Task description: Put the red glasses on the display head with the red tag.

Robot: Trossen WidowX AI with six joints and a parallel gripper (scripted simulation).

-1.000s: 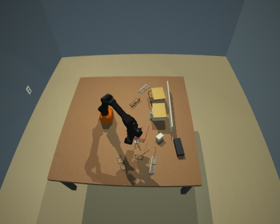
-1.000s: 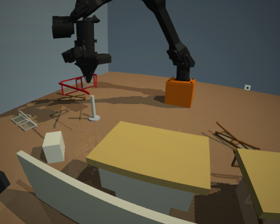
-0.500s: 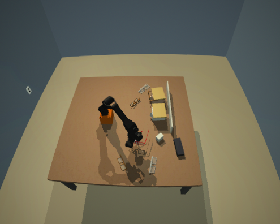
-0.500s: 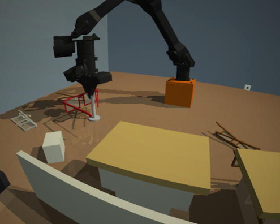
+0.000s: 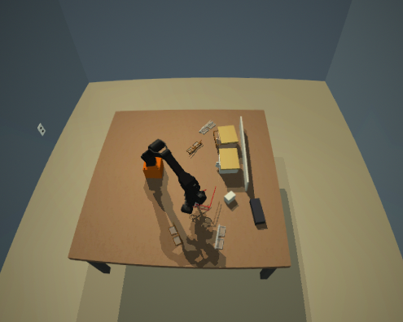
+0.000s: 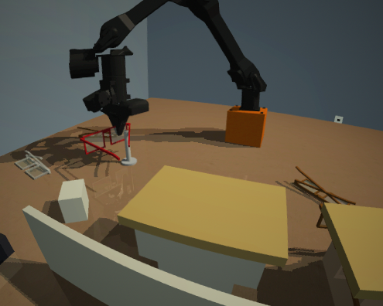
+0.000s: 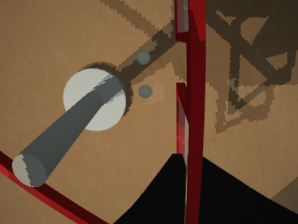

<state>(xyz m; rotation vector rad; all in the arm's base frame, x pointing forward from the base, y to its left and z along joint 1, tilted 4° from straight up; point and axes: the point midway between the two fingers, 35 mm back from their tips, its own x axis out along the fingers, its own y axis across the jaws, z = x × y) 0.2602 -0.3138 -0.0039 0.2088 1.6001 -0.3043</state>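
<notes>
Now: gripper tip 30 mm short of the grey post, 40 mm to the right of it and 40 mm above it. The rest, counted from my gripper tip: white cube 240 mm ahead, 60 mm to the left, 30 mm below; black box 390 mm ahead, 50 mm to the right, 40 mm below; tall white panel 370 mm ahead, 410 mm to the left.
</notes>
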